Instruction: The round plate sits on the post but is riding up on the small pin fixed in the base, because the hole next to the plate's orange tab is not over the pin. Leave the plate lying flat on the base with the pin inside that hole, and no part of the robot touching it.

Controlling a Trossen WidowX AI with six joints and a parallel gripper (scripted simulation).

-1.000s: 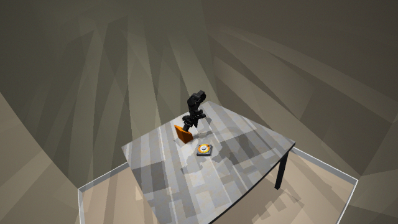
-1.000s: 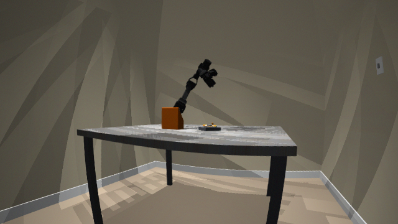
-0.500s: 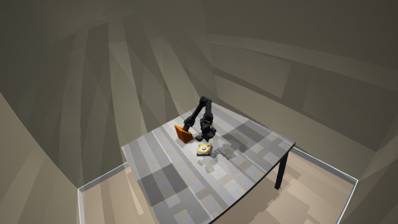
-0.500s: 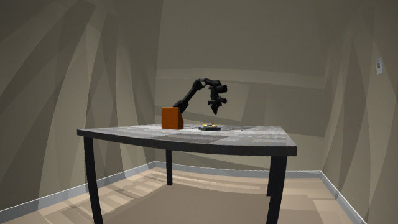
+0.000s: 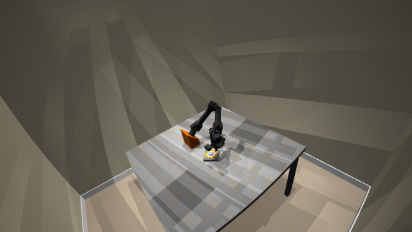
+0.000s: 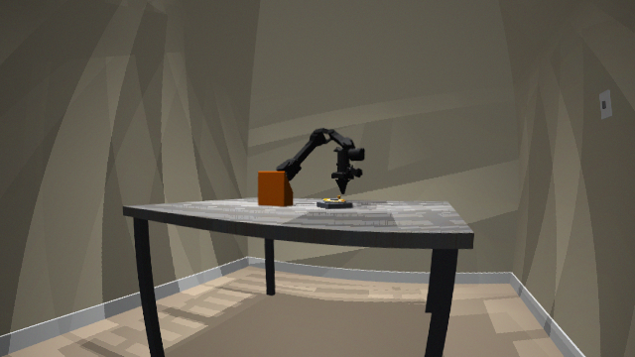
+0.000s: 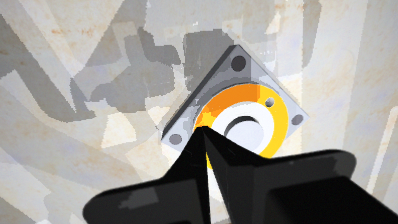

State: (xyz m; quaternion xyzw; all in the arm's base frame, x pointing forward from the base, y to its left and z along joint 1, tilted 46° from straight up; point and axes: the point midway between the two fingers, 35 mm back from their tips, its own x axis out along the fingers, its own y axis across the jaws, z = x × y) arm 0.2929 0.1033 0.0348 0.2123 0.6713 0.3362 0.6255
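Now: gripper tip 2 cm past the round plate, 2 cm to the left of it and 2 cm above it.
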